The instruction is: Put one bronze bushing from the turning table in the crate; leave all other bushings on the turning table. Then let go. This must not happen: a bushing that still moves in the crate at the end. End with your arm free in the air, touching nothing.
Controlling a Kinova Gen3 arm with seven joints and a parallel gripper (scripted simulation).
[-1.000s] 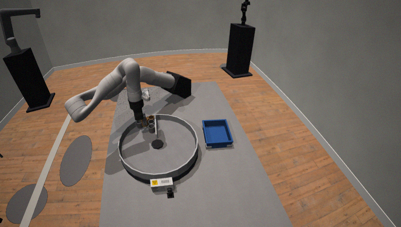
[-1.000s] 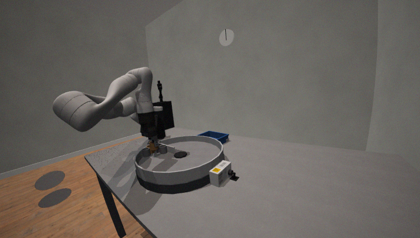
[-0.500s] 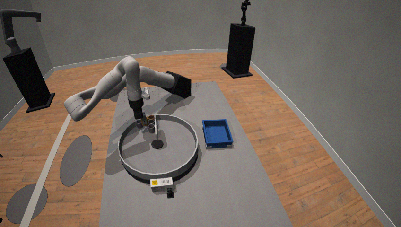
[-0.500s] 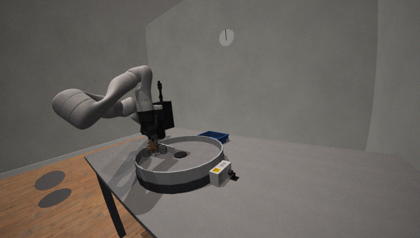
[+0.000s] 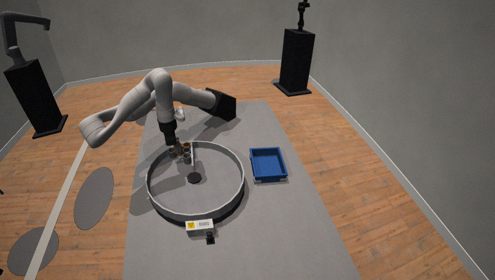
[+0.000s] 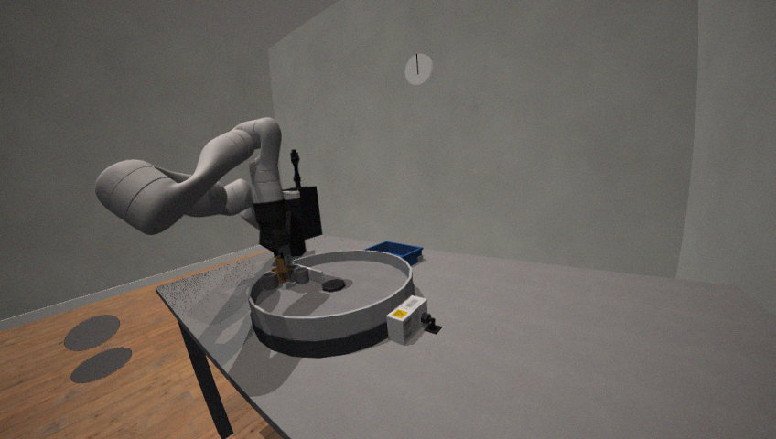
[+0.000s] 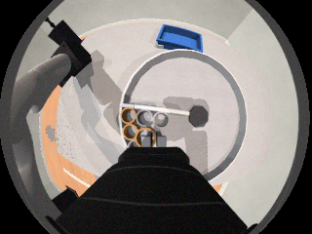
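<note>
The blue crate is 38 cm to the left of my hand, 14 cm ahead of it and 11 cm below it. Round my hand: round grey turning table: 13 cm ahead, 8 cm below, 3 cm to the left.
</note>
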